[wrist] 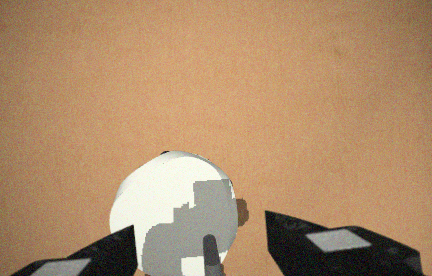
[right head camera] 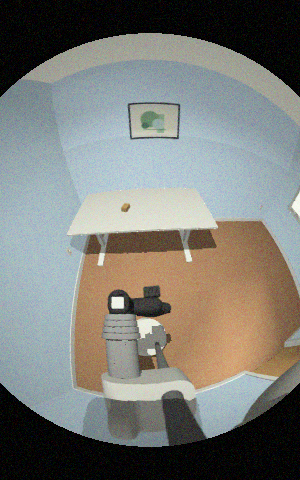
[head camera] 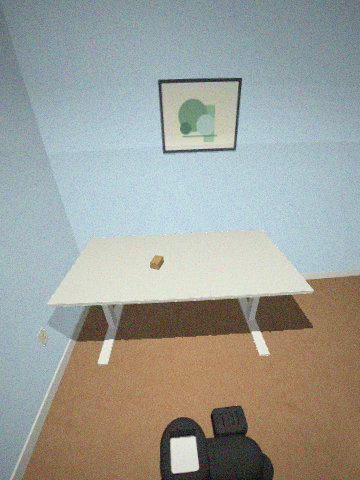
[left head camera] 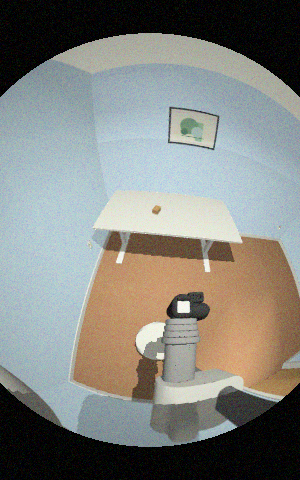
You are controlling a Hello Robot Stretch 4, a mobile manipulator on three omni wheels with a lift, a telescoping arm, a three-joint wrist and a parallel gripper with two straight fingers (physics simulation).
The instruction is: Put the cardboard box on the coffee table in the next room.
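The cardboard box is a small brown block. It lies on the white table, left of the middle of its top. My gripper is open, with its two black fingers wide apart and nothing between them. It points down over the robot's round white base and the floor, well short of the table. In the head camera view the wrist shows at the bottom, and the fingertips cannot be made out there. The coffee table does not show in these views.
The white table stands against the far wall, near the left wall, on two white legs. A framed picture hangs above it. The robot's white base stands on the brown floor. A doorway-like opening shows at the lower right.
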